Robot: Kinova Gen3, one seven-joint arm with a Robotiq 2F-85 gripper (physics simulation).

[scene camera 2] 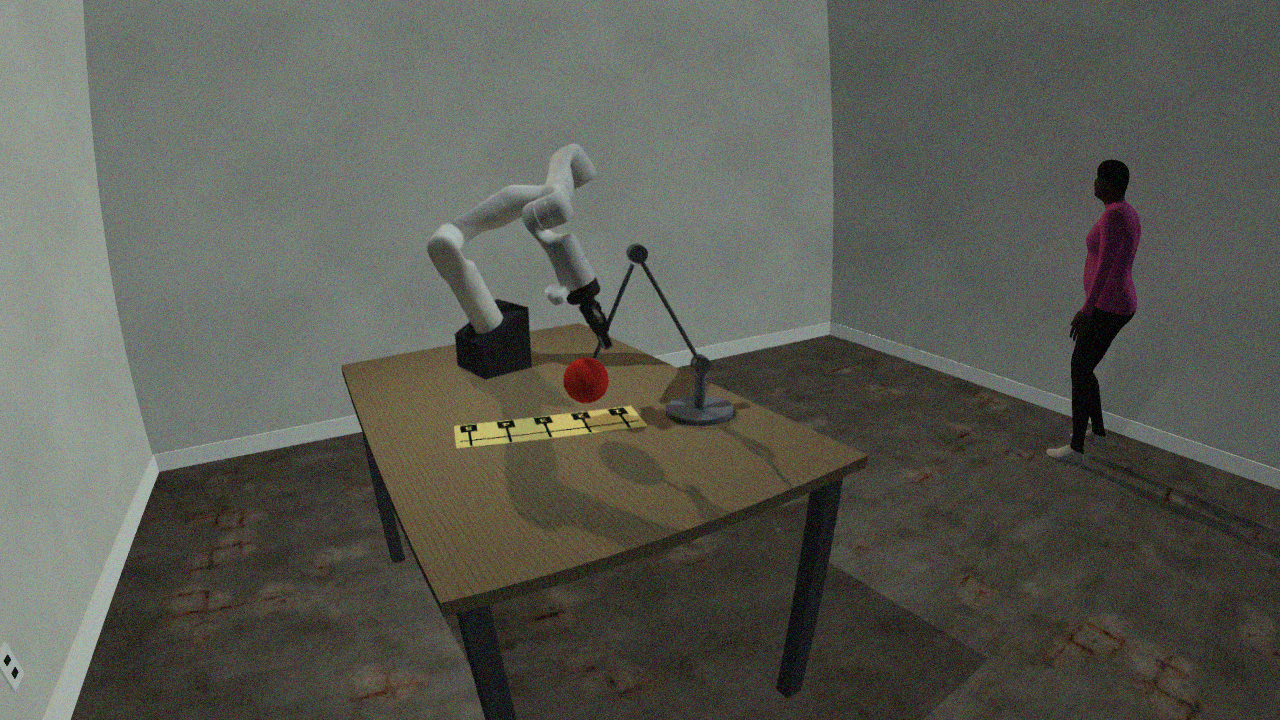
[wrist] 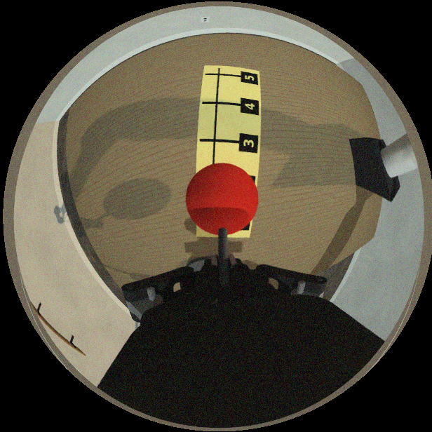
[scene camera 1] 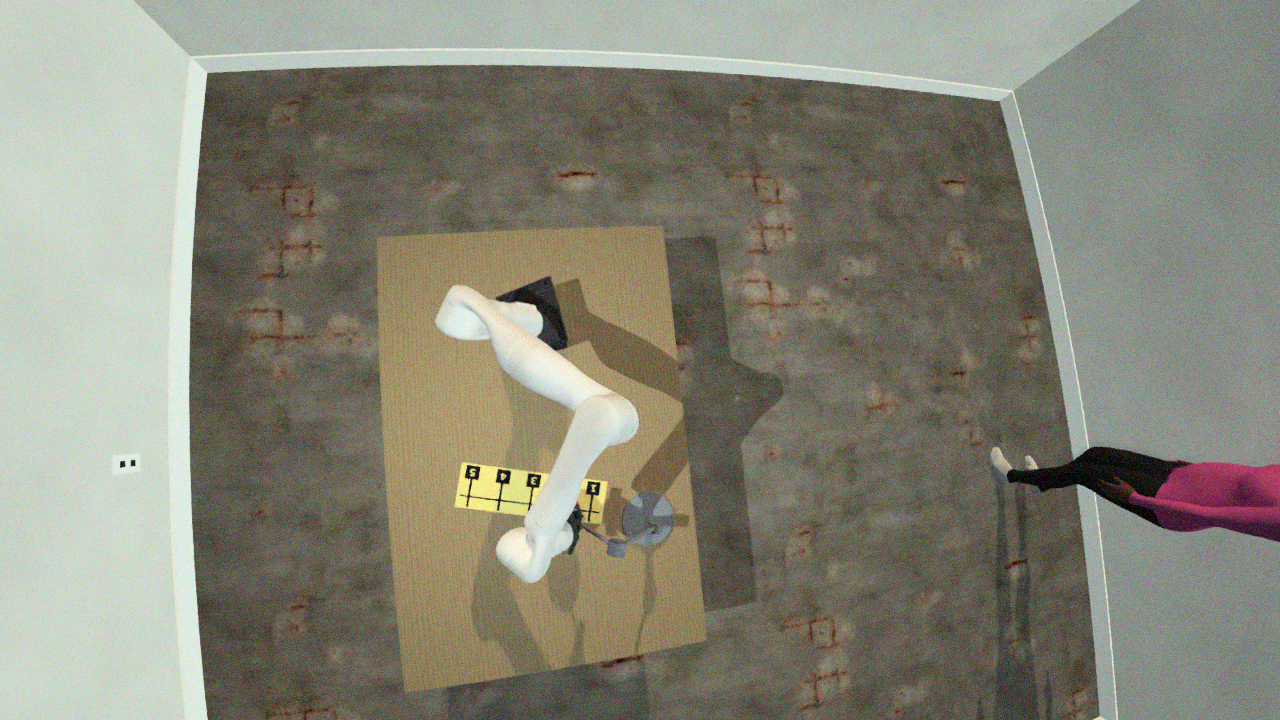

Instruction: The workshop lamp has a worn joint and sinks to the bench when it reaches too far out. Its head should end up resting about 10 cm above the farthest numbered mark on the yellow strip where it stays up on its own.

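Seen in the pictures: gripper, fingertip midpoint: (scene camera 2: 608, 347) (scene camera 1: 582, 520); arm's base, link origin: (scene camera 2: 489, 324) (scene camera 1: 528, 323).
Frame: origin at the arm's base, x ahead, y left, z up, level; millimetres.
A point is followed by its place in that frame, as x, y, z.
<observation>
The lamp's red ball head (scene camera 2: 585, 380) @(570, -13, -10) (wrist: 222, 199) hangs above the yellow strip (scene camera 1: 485, 484) @(431, -200, -133) (scene camera 2: 525, 428) @(465, -117, -133) (wrist: 232, 122), near its low-number end. In the wrist view it covers mark 2 and part of mark 1; marks 3, 4 and 5 show. In scene camera 1 the robot arm hides the head. The thin dark lamp rod (scene camera 2: 619, 301) @(561, 83, 146) (wrist: 223, 250) runs from the head to a raised round joint (scene camera 1: 616, 548) @(567, 122, 268) (scene camera 2: 636, 253) @(584, 114, 251). The grey round lamp base (scene camera 1: 637, 506) @(580, 233, -121) (scene camera 2: 700, 415) @(664, 229, -121) stands beside mark 1. My gripper (scene camera 1: 580, 526) @(546, 61, 44) (scene camera 2: 605, 338) @(546, 61, 44) (wrist: 221, 262) is shut on the lamp rod, above the head.
The wooden table (scene camera 1: 429, 358) @(36, -310, -134) (scene camera 2: 429, 501) @(675, -430, -134) carries the strip, the lamp and the robot's black mounting block (scene camera 1: 552, 324) @(18, 65, 31) (scene camera 2: 501, 347) @(76, 2, -53) (wrist: 365, 162). A person in a pink top (scene camera 1: 1208, 488) (scene camera 2: 1112, 255) stands on the floor, away from the table.
</observation>
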